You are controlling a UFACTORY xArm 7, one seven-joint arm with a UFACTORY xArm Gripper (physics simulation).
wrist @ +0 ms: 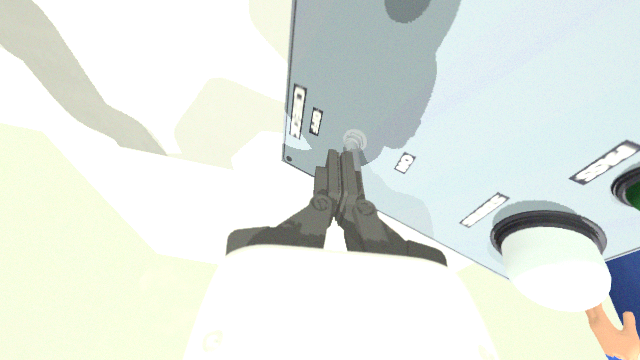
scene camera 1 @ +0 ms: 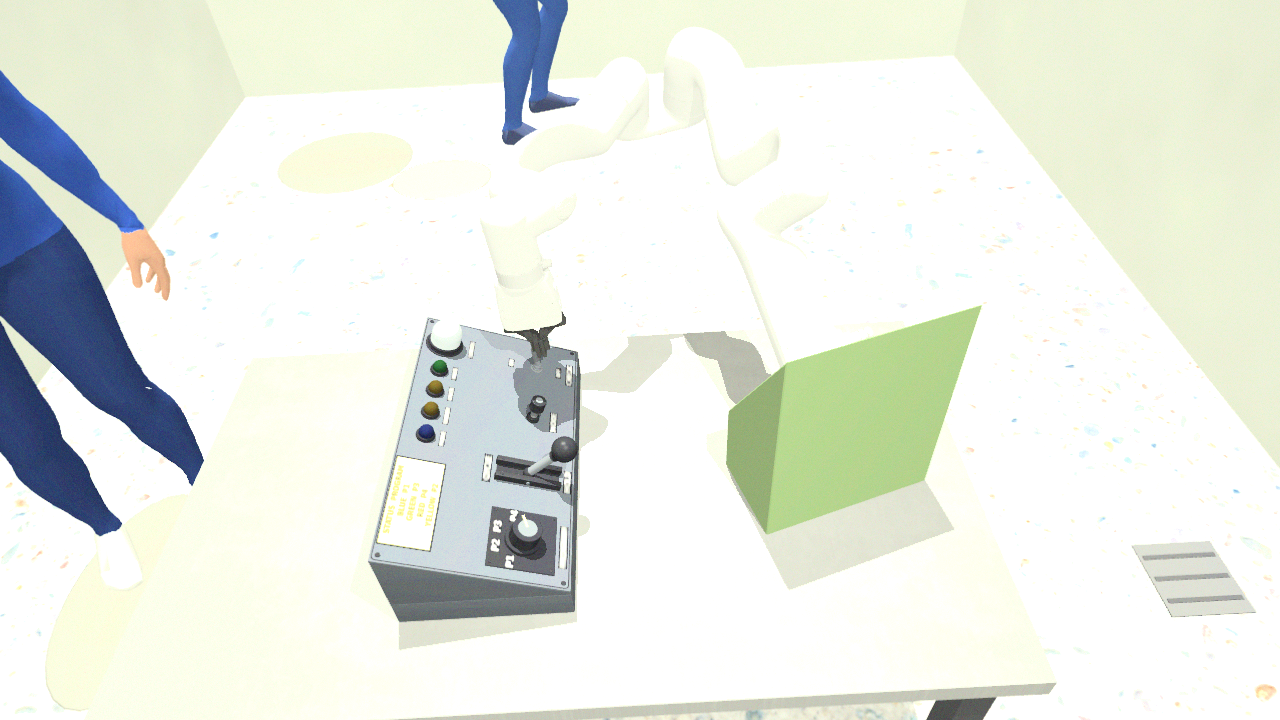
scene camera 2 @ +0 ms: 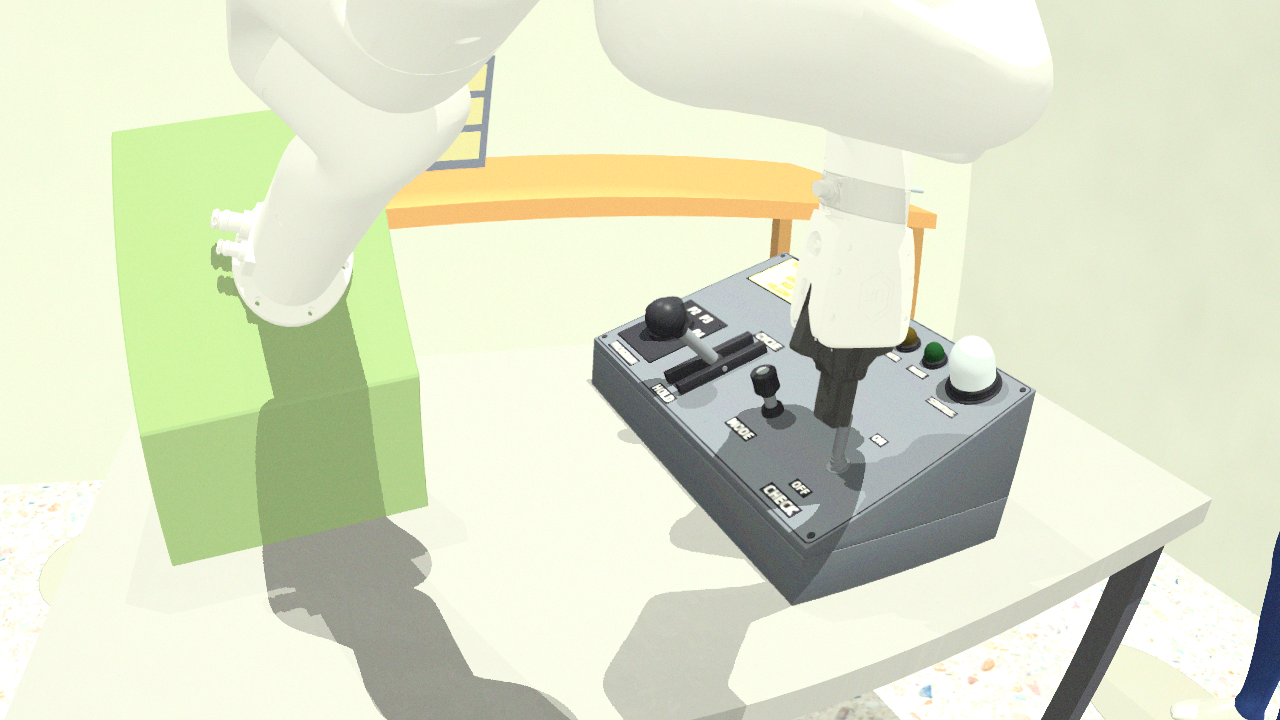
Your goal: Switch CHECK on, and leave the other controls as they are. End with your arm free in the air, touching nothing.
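Pixels of known places: gripper, fingertip midpoint: (wrist: pixel 336 165) (scene camera 1: pixel 542 352) (scene camera 2: pixel 830 421); arm's base, origin of the base link: (scene camera 1: pixel 816 372) (scene camera 2: pixel 291 259).
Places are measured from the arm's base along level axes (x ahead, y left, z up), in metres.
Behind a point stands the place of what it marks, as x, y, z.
Observation:
The grey control panel (scene camera 1: pixel 483 411) @(0.508, -0.136, -0.119) (scene camera 2: pixel 926 519) @(0.472, -0.330, -0.184) (wrist: pixel 475 75) @(0.474, -0.185, -0.131) stands on the table. The CHECK toggle (scene camera 1: pixel 537 365) @(0.414, -0.246, -0.137) (scene camera 2: pixel 839 450) @(0.410, -0.256, -0.133) (wrist: pixel 354 150) @(0.415, -0.247, -0.128) is a slim grey lever between its OFF label (scene camera 1: pixel 558 372) @(0.379, -0.250, -0.165) (scene camera 2: pixel 800 488) @(0.380, -0.248, -0.165) (wrist: pixel 316 121) @(0.381, -0.247, -0.165) and ON label (scene camera 1: pixel 511 362) @(0.459, -0.258, -0.133) (scene camera 2: pixel 878 440) @(0.458, -0.258, -0.133) (wrist: pixel 405 163) @(0.459, -0.257, -0.133). My gripper (scene camera 1: pixel 541 353) @(0.401, -0.247, -0.109) (scene camera 2: pixel 832 421) @(0.401, -0.247, -0.109) (wrist: pixel 336 165) @(0.401, -0.247, -0.109) is shut and empty, fingertips low over the panel right at the toggle. In the wrist view the lever runs beside and partly behind the ON-side finger. Its tip is hidden, and whether they touch cannot be told.
The black MODE knob (scene camera 1: pixel 537 404) @(0.418, -0.122, -0.108) (scene camera 2: pixel 765 382) @(0.410, -0.142, -0.115) and the ball-topped lever (scene camera 1: pixel 563 449) @(0.384, 0.006, -0.078) (scene camera 2: pixel 665 317) @(0.373, -0.023, -0.088) stand nearby. A rotary knob (scene camera 1: pixel 526 531) @(0.451, 0.112, -0.119) is farther along. A white dome (scene camera 1: pixel 445 336) @(0.558, -0.258, -0.052) (scene camera 2: pixel 972 365) @(0.538, -0.295, -0.060) (wrist: pixel 557 270) @(0.541, -0.263, -0.056) rises past the ON side. A green block (scene camera 1: pixel 868 420) @(-0.054, 0.079, -0.031) (scene camera 2: pixel 196 358) @(-0.103, -0.059, -0.061) stands on the table.

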